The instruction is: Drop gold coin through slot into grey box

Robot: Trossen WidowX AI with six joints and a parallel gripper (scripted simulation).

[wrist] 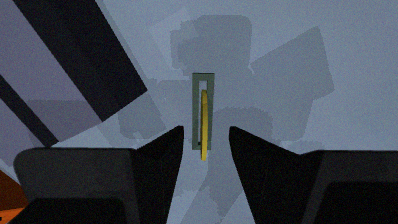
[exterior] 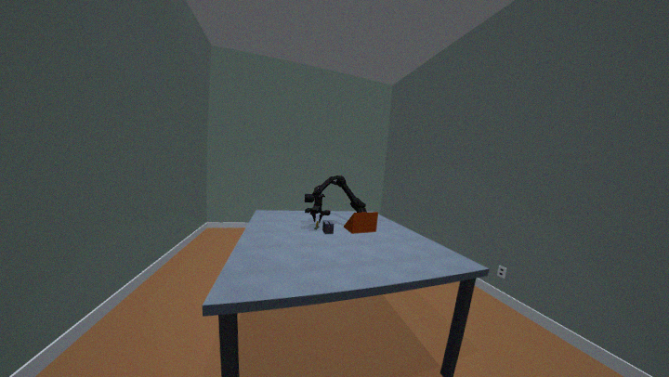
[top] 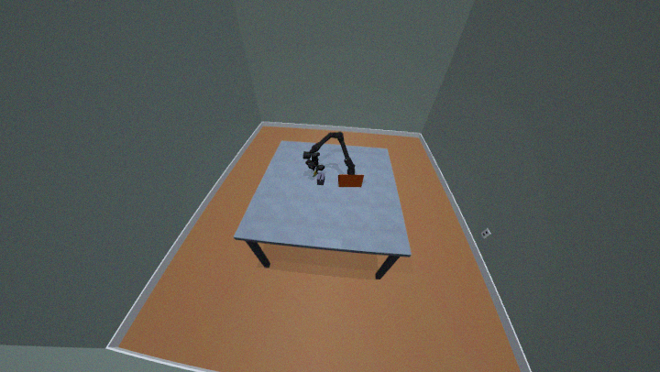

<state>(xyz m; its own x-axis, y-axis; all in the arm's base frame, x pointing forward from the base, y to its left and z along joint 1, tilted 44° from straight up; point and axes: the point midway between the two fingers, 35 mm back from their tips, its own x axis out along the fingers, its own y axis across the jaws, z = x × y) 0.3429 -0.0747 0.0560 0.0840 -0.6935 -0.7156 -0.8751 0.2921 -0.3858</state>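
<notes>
My gripper tip is now 20 mm above the gold coin.
</notes>
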